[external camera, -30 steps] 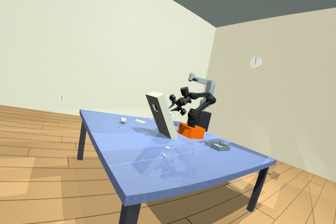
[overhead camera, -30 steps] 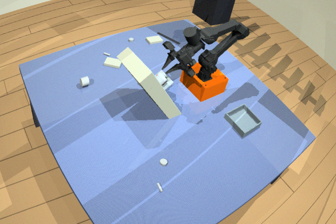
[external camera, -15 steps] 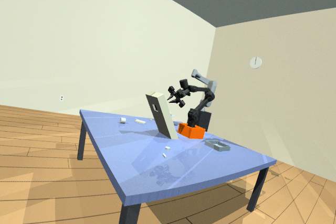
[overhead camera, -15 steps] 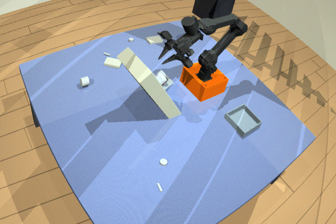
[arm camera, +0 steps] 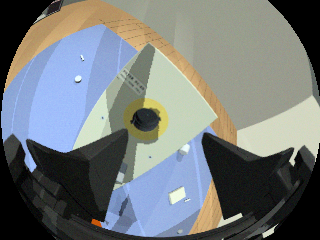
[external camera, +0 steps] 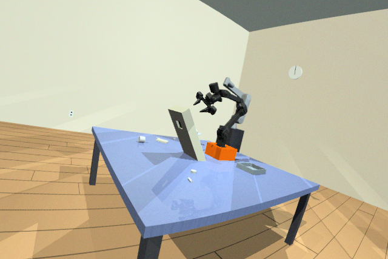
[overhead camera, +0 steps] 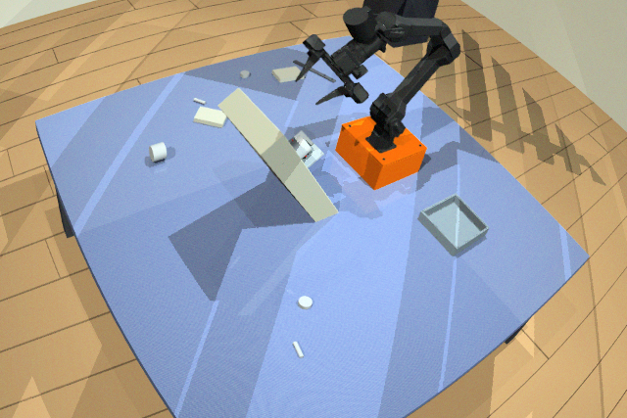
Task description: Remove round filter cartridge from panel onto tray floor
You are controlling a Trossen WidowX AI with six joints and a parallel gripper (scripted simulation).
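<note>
My gripper tip is 2 cm past the white round filter cartridge and 16 cm above it. The rest, counted from my gripper tip: cream service panel (3 cm ahead, 18 cm below); then grey tray (36 cm behind, 29 cm to the left, 33 cm below).
</note>
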